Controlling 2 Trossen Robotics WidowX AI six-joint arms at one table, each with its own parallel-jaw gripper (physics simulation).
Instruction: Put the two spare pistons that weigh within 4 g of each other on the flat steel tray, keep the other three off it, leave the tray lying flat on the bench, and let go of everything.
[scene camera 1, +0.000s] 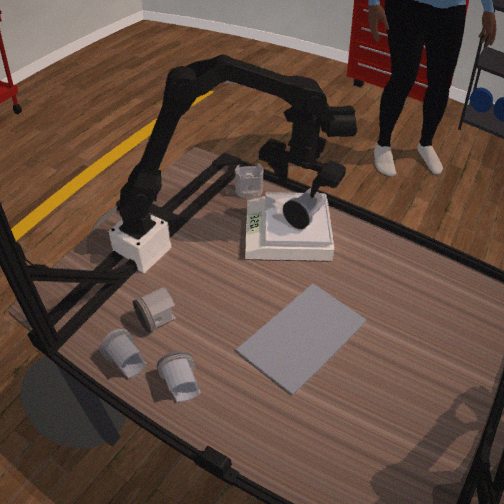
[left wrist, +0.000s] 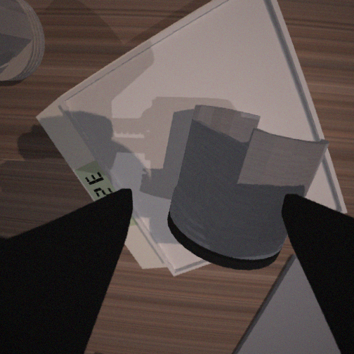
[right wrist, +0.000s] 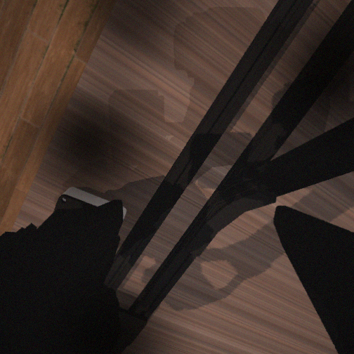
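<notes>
A grey piston with a dark crown (scene camera 1: 300, 211) (left wrist: 235, 190) lies on its side on the white scale (scene camera 1: 290, 253) (left wrist: 230, 55). My left gripper (scene camera 1: 314, 194) (left wrist: 207, 201) is open just above it, fingers apart with the piston between them in the left wrist view, not gripped. The scale's display (scene camera 1: 254, 223) (left wrist: 95, 180) shows digits that I cannot read fully. Another piston (scene camera 1: 249, 181) (left wrist: 15, 40) stands beside the scale. Three more pistons (scene camera 1: 156, 309) (scene camera 1: 122, 352) (scene camera 1: 179, 376) are at the lower left. The steel tray (scene camera 1: 302, 337) (left wrist: 295, 320) lies flat and bare. My right gripper (right wrist: 198, 210) is open and empty.
Black frame rails (scene camera 1: 400, 230) (right wrist: 235, 95) border the bench (scene camera 1: 400, 350). The left arm's white base block (scene camera 1: 142, 245) stands at the left of scene camera 1. A person (scene camera 1: 420, 65) stands behind the bench. A small grey-topped object (right wrist: 85, 195) shows beside a finger in the right wrist view.
</notes>
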